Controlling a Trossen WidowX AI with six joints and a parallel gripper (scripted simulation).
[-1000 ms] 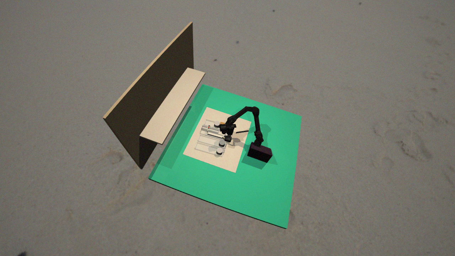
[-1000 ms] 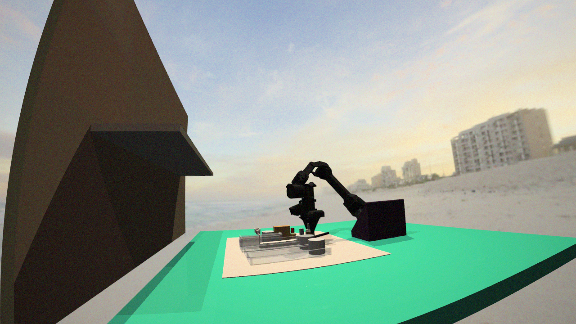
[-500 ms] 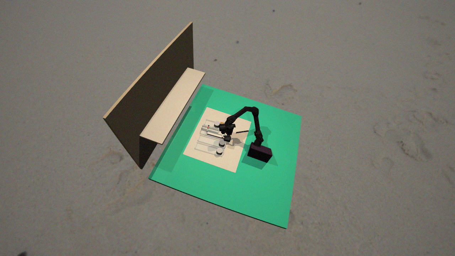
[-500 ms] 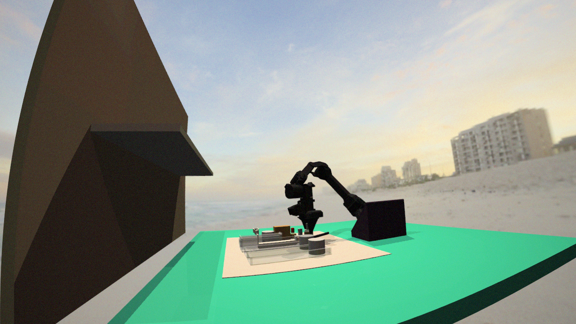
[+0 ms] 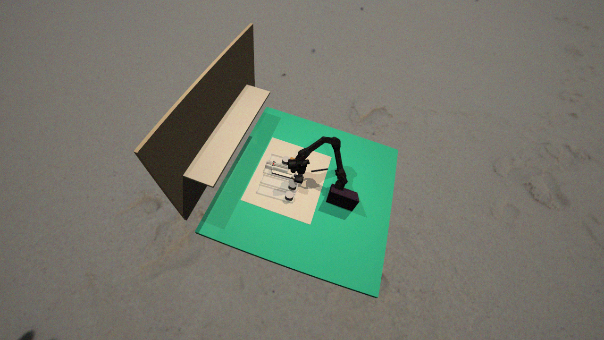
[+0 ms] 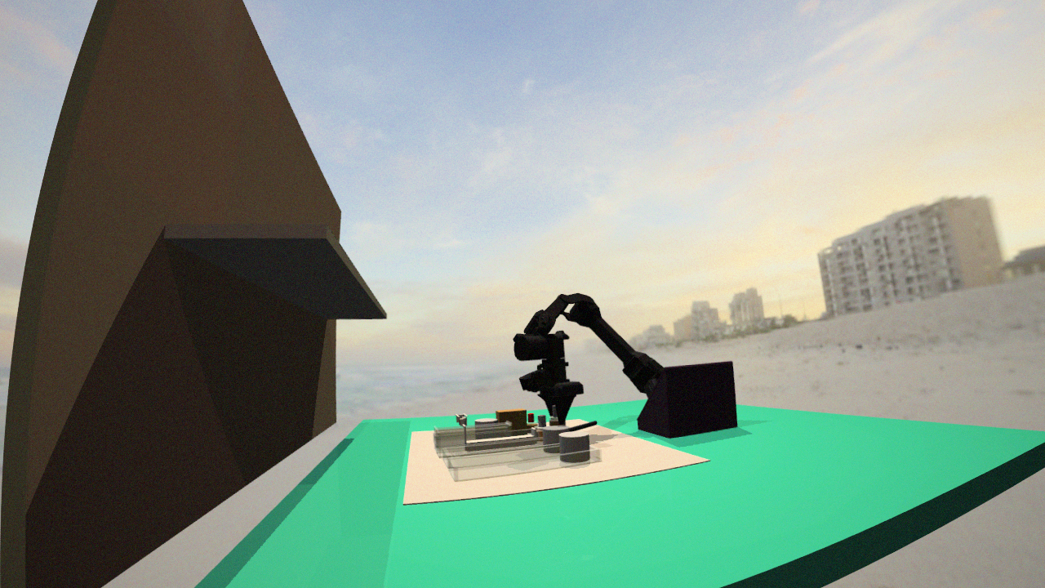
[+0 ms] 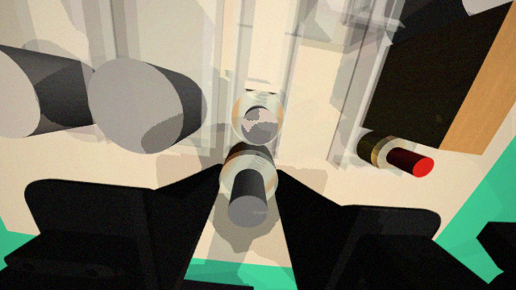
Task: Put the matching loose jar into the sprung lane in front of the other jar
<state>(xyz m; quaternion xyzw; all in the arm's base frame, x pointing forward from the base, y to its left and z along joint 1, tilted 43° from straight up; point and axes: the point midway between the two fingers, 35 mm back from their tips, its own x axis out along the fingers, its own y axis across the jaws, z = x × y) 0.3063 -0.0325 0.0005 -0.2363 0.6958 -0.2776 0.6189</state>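
Right now my gripper tip is 2 cm short of the small jar, 13 cm to the left of it and 2 cm above it. Also, from my gripper tip: shelf 53 cm ahead, 5 cm to the right, 32 cm above; black stick 14 cm behind, 14 cm to the right, 4 cm below; brown box 8 cm ahead, 13 cm to the right, 1 cm below.
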